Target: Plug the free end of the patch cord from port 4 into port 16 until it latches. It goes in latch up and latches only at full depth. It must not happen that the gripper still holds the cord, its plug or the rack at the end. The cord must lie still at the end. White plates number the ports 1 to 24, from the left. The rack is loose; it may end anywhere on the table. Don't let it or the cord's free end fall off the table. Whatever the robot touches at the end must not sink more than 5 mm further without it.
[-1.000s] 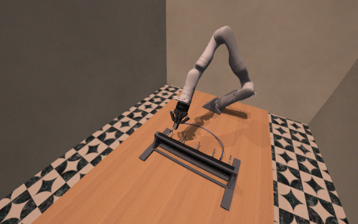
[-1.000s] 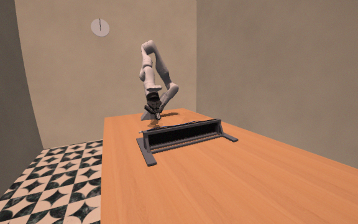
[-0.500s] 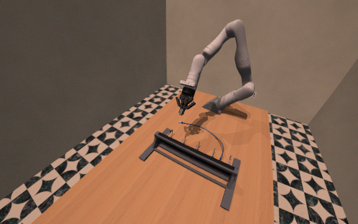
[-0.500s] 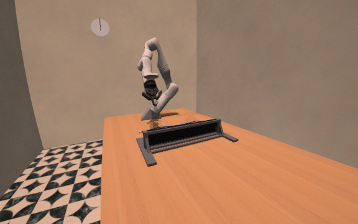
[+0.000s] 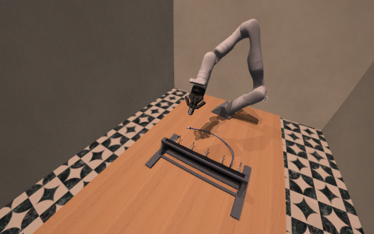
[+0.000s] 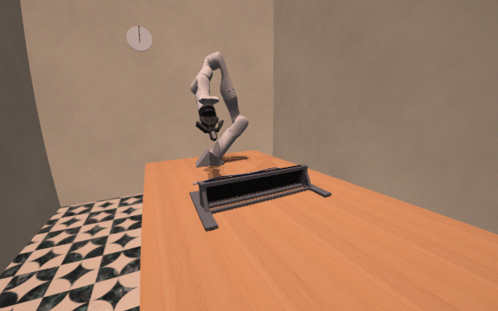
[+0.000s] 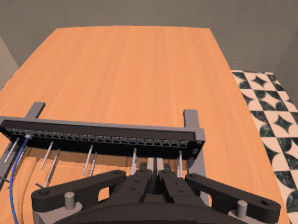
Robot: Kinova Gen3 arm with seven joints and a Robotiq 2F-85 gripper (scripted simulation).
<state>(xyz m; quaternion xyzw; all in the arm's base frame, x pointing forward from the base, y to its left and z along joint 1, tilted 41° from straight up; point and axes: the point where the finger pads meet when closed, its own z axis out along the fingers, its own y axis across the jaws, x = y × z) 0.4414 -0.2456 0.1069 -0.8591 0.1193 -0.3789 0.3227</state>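
The patch cord plug is 24 cm below my hand, 12 cm behind it and 8 cm to the right of it.
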